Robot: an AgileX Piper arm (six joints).
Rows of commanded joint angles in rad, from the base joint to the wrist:
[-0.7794, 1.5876, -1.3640, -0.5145, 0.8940, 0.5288]
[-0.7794, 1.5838, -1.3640, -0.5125, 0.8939, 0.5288]
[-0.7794, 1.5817, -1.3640, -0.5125, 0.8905, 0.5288]
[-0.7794, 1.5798, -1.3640, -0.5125, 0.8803, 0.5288]
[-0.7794, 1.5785, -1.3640, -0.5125, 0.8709, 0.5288]
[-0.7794, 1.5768, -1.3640, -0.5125, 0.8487, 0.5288]
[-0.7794, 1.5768, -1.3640, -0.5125, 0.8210, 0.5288]
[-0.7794, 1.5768, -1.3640, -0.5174, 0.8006, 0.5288]
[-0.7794, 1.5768, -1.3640, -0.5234, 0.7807, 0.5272]
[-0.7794, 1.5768, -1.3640, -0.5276, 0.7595, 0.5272]
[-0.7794, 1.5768, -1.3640, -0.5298, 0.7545, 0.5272]
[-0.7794, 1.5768, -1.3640, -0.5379, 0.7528, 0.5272]
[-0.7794, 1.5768, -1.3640, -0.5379, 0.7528, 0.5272]
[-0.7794, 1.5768, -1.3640, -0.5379, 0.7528, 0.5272]
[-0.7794, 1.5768, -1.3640, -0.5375, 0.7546, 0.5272]
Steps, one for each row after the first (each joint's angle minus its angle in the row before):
[0.0000, -0.0038, 0.0000, 0.0020, -0.0001, 0.0000]
[0.0000, -0.0021, 0.0000, 0.0000, -0.0034, 0.0000]
[0.0000, -0.0019, 0.0000, 0.0000, -0.0102, 0.0000]
[0.0000, -0.0013, 0.0000, 0.0000, -0.0094, 0.0000]
[0.0000, -0.0017, 0.0000, 0.0000, -0.0222, 0.0000]
[0.0000, 0.0000, 0.0000, 0.0000, -0.0277, 0.0000]
[0.0000, 0.0000, 0.0000, -0.0049, -0.0204, 0.0000]
[0.0000, 0.0000, 0.0000, -0.0060, -0.0199, -0.0016]
[0.0000, 0.0000, 0.0000, -0.0042, -0.0212, 0.0000]
[0.0000, 0.0000, 0.0000, -0.0022, -0.0050, 0.0000]
[0.0000, 0.0000, 0.0000, -0.0081, -0.0017, 0.0000]
[0.0000, 0.0000, 0.0000, 0.0000, 0.0000, 0.0000]
[0.0000, 0.0000, 0.0000, 0.0000, 0.0000, 0.0000]
[0.0000, 0.0000, 0.0000, 0.0004, 0.0018, 0.0000]

